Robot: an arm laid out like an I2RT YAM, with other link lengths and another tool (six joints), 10 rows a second.
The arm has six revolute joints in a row. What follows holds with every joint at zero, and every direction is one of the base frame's.
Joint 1 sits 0.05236 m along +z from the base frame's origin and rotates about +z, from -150.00 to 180.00 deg.
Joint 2 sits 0.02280 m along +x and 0.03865 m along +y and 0.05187 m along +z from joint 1 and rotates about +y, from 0.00 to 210.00 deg.
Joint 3 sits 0.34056 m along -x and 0.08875 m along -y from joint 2 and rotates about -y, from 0.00 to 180.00 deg.
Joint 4 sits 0.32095 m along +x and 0.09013 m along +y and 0.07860 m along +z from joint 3 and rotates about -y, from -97.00 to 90.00 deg.
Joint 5 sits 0.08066 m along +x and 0.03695 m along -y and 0.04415 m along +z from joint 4 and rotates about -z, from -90.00 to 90.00 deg.
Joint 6 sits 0.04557 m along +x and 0.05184 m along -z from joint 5 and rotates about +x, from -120.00 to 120.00 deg.
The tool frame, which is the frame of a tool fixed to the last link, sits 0.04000 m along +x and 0.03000 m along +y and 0.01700 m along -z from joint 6; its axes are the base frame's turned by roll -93.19, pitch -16.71 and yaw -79.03 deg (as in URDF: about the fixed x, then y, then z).
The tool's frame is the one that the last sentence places.
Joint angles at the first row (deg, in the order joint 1, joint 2, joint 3, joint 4, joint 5, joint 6):
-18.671, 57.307, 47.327, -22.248, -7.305, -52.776
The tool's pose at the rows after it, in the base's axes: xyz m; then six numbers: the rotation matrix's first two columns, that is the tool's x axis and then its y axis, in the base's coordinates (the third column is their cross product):
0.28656 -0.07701 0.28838 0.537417 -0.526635 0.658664 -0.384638 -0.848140 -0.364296
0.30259 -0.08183 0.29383 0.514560 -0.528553 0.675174 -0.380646 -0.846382 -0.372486
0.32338 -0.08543 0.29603 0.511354 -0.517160 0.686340 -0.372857 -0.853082 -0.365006
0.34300 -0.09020 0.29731 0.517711 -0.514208 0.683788 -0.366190 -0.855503 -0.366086
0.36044 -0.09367 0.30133 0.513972 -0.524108 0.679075 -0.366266 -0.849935 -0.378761
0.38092 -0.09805 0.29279 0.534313 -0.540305 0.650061 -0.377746 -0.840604 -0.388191
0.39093 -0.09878 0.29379 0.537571 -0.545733 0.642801 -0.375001 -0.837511 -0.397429
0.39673 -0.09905 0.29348 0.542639 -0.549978 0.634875 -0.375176 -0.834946 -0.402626
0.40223 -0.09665 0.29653 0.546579 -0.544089 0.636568 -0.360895 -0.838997 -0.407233
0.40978 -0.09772 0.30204 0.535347 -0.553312 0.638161 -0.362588 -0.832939 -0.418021
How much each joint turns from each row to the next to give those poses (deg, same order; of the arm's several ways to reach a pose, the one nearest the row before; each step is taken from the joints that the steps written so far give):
0.035, 1.906, 0.664, 1.377, 0.268, 0.774
0.117, 2.513, 1.576, 2.600, 0.290, 0.587
0.734, 3.650, 2.125, 2.204, 0.639, -0.250
0.162, 3.782, 2.564, 1.025, -0.344, -0.100
0.199, 3.146, 2.719, 0.517, -0.128, 0.840
0.153, 4.484, 2.471, 0.023, -0.301, 0.783
0.208, 1.806, 1.641, -0.062, -0.345, 0.514
0.132, 1.145, 1.005, -0.281, -0.219, 0.321
0.448, 0.708, 0.997, -0.005, -0.443, 0.022
0.113, 1.039, 1.599, 0.034, 0.131, 0.826

